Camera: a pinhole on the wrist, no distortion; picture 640 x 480 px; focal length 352.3 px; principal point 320.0 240.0 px. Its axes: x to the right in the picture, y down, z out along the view. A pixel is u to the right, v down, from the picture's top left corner.
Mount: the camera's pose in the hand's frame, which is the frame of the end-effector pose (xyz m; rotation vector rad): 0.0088 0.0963 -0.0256 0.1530 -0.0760 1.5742
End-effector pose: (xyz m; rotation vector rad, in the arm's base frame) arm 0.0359 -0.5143 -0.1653 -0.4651 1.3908 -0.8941
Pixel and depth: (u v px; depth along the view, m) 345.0 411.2 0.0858
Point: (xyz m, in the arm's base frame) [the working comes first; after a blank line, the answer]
In the camera's frame: 0.0061 0.0417 0.0858

0.1210 -0.4516 -0.2040
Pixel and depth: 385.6 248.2 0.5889
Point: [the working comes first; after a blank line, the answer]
In the camera's frame: 0.1097 0.0137 0.5889

0.6174 -0.5837 -0.1759
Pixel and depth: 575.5 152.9 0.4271
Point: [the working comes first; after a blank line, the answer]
In the camera's frame: 0.3097 -0.1056 0.4271

0.5377 -0.5042 -0.4363
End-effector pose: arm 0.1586 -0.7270 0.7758 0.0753 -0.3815 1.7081
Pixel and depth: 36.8 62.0 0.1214
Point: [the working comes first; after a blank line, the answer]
In the camera's frame: -0.0976 -0.0613 0.1214

0.1490 -0.6751 0.8723
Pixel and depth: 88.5 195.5 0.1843
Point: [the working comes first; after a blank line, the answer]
In the camera's frame: -0.1211 -0.0233 0.1843

0.1770 -0.7218 0.9270
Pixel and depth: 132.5 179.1 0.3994
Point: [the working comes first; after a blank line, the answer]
In the camera's frame: -0.2126 -0.0690 0.3994

0.2521 -0.7108 1.1527
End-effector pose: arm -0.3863 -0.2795 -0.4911 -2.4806 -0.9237 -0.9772
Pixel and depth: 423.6 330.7 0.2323
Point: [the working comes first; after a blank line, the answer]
In the camera's frame: 0.0683 0.0598 0.2323

-0.2153 -0.2855 -0.6810
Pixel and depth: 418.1 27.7 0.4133
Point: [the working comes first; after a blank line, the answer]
In the camera's frame: 0.1151 -0.2491 0.4133

0.0609 -0.0744 -0.5835
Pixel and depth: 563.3 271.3 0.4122
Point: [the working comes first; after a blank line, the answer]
In the camera's frame: 0.2847 0.0366 0.4122

0.0304 -0.3072 -0.8185
